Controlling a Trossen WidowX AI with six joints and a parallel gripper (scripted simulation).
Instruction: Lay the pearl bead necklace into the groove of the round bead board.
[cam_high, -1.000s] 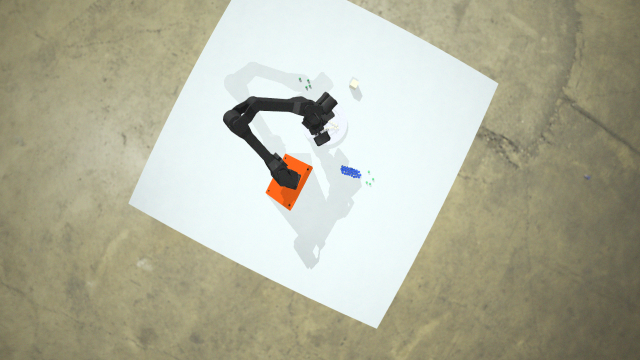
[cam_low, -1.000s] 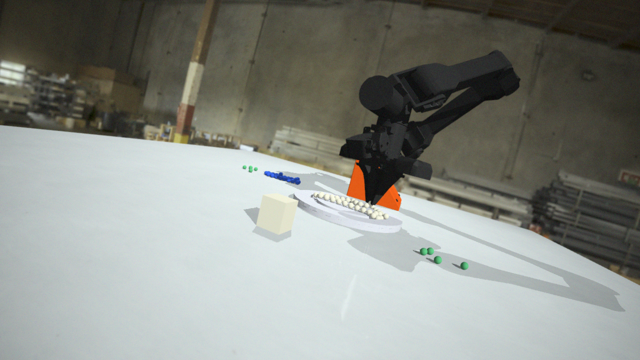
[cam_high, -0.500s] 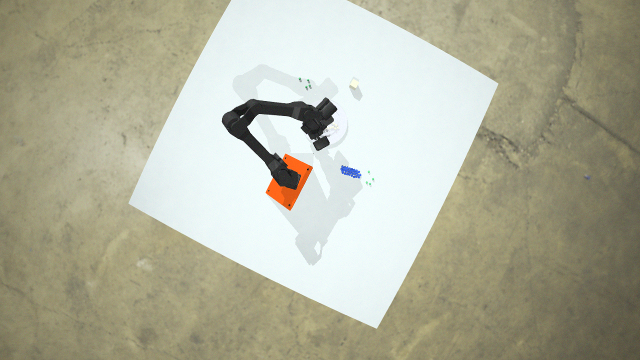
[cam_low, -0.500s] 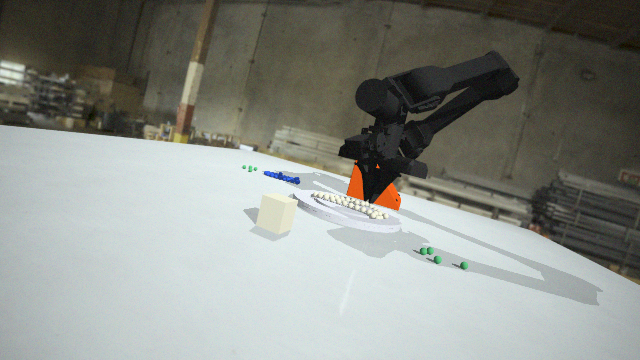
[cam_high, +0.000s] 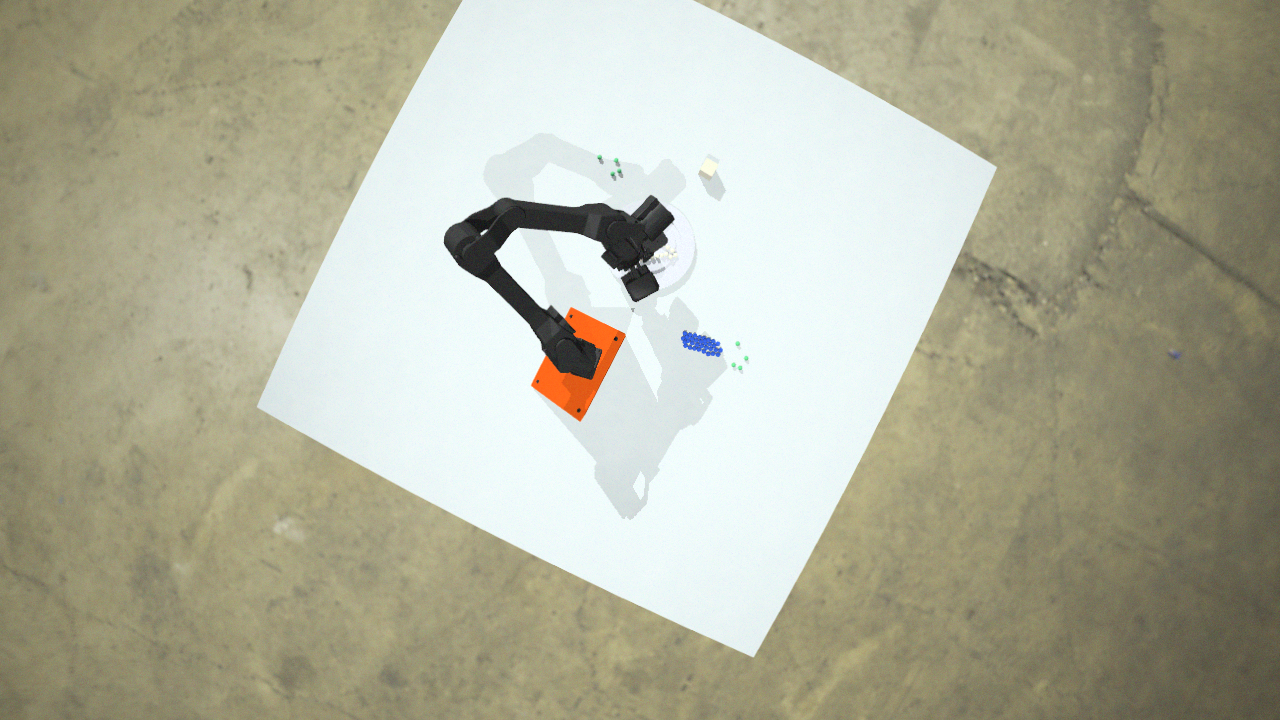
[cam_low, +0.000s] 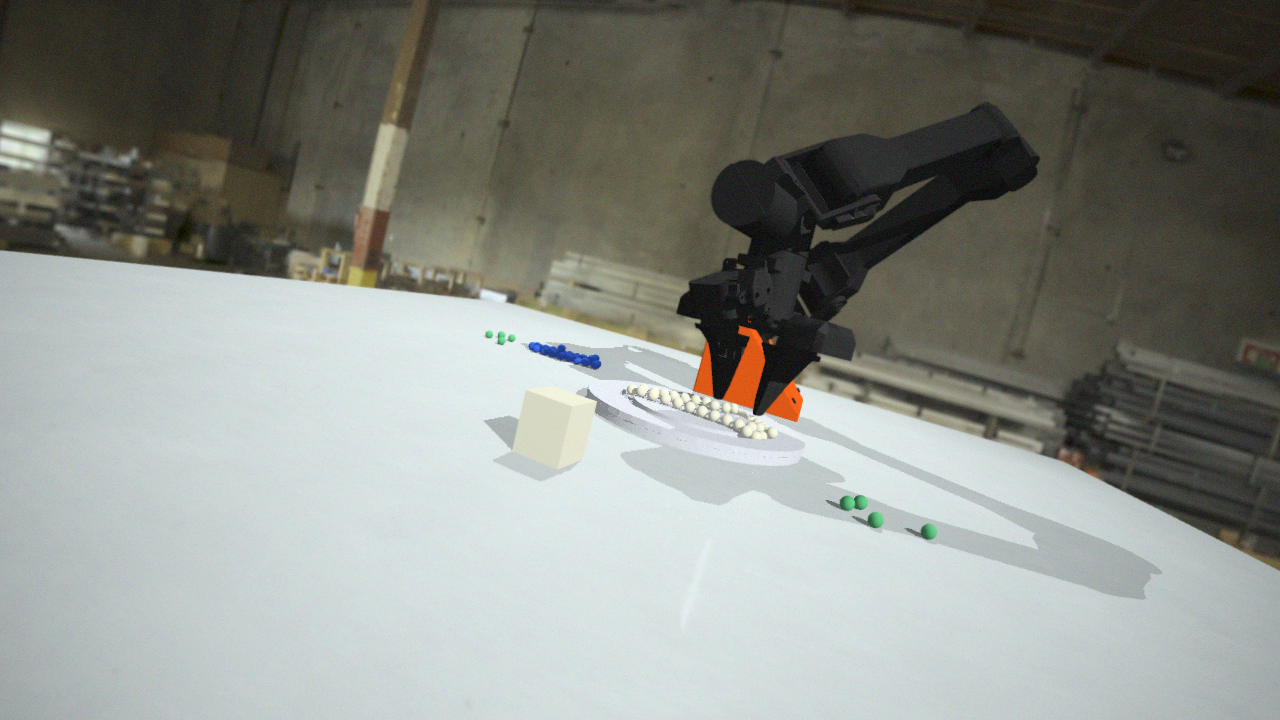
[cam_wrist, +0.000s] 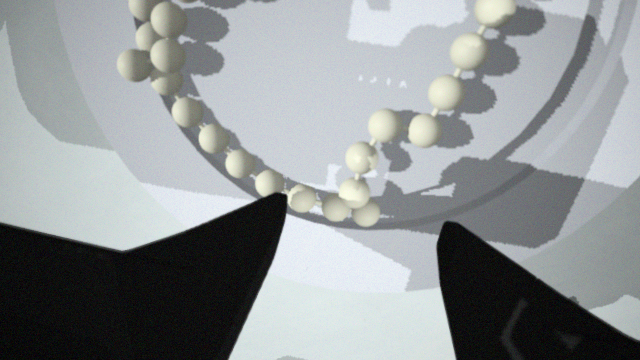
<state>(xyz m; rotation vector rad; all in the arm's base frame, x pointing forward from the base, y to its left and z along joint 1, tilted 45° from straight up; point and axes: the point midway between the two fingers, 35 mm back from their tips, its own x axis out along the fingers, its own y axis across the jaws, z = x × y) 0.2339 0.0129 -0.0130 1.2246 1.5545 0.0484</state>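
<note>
Right now the round bead board is 50 mm ahead of my gripper tip, 30 mm to the right of it and 10 mm below it. Also, from my gripper tip: cream cube (260 mm ahead, 100 mm to the right).
</note>
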